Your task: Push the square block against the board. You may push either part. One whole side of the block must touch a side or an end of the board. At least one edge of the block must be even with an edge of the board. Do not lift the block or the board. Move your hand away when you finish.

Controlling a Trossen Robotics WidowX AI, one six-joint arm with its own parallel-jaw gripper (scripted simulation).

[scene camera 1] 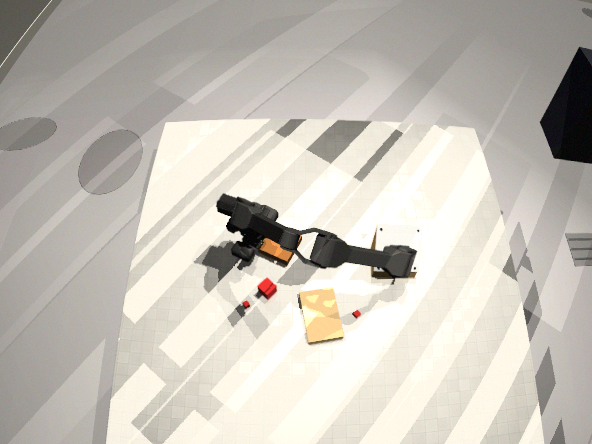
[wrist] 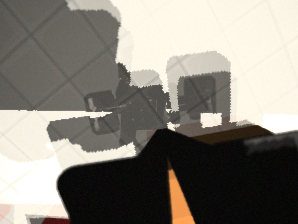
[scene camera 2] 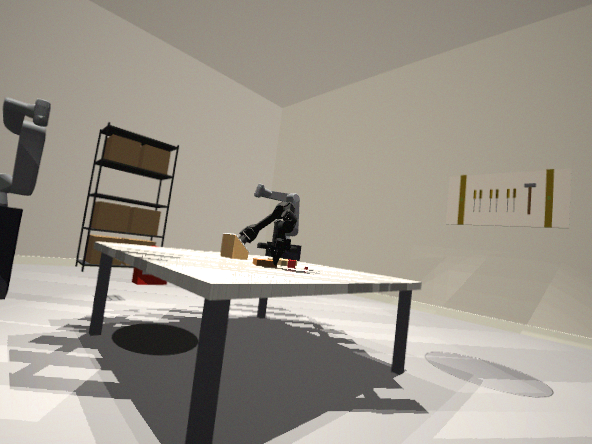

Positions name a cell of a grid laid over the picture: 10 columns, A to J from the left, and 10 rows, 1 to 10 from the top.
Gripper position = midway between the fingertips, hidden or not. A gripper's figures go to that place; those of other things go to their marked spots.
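My gripper (scene camera 1: E6) is 1.39 m from the lens, and I also see a tan board (scene camera 1: F8), which is 1.26 m from the lens.
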